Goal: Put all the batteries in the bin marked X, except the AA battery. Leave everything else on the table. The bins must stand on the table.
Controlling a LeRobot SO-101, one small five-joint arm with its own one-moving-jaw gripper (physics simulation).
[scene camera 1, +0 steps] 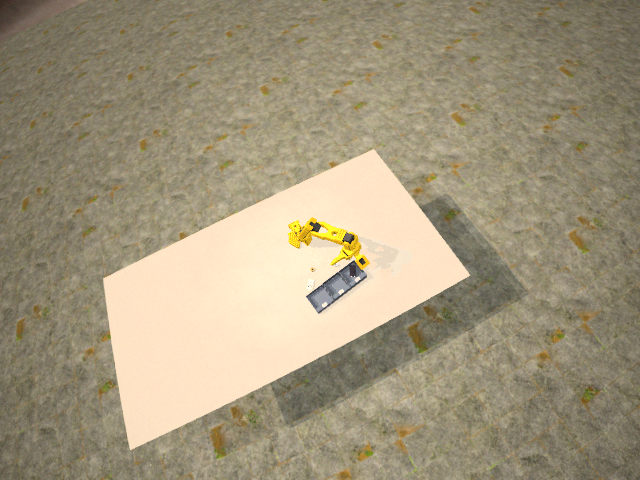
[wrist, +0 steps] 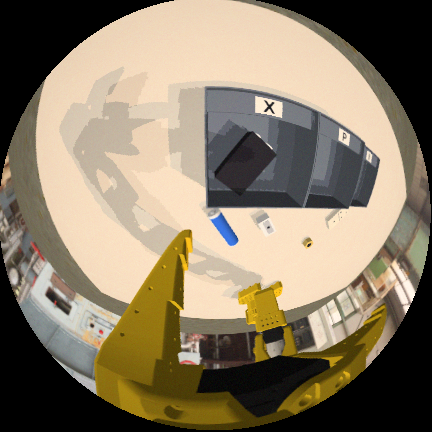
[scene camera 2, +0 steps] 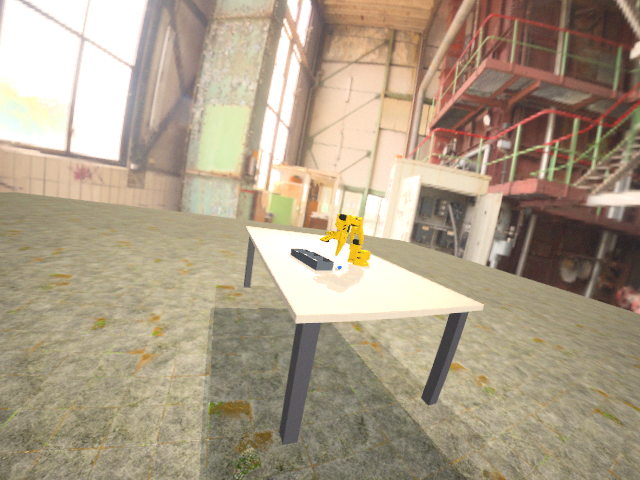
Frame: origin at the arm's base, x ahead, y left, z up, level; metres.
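Seen in the pictures: hand at its tool point: [wrist: 191, 237] [scene camera 2: 335, 254]; arm's base at its link origin: [scene camera 1: 302, 241] [wrist: 263, 287] [scene camera 2: 354, 263].
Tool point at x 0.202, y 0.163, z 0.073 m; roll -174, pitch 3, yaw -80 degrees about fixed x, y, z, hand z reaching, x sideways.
Note:
Offsets run from my tool point to a thing's top centre. "pt": to the spot under its first point.
My gripper [scene camera 1: 338, 258] [wrist: 285, 270] is fully open and empty, held above the table in front of the bins. A dark block @[0.035 m ahead, 0.032 m right, 0.048 m down] [scene camera 1: 353, 269] [wrist: 245, 162], probably a battery, leans tilted in the bin marked X [wrist: 296, 160]. A blue cylinder @[0.040 m back, 0.031 m right, 0.058 m down] [scene camera 2: 339, 267] [wrist: 224, 228] with a silver end, battery-like, lies on the table just outside bin X. It lies past the fixed jaw's tip in the wrist view, touching neither jaw. Its size marking cannot be read, so I cannot tell if it is the AA. The row of joined bins [scene camera 1: 342, 293] [scene camera 2: 324, 266] stands on the table.
Bin P @[pt 0.058 m ahead, 0.145 m right, 0.066 m down] [wrist: 330, 170] adjoins X, with a third bin @[pt 0.089 m ahead, 0.245 m right, 0.053 m down] [wrist: 369, 177] beyond. A small white-and-grey block @[0.030 m back, 0.081 m right, 0.061 m down] [wrist: 266, 225], a brass nut-like piece @[0.056 m back, 0.178 m right, 0.064 m down] [scene camera 1: 312, 269] [wrist: 307, 243] and a white dotted plate @[0.003 m ahead, 0.217 m right, 0.065 m down] [scene camera 1: 310, 284] [wrist: 336, 218] lie on the arm's side of the bins.

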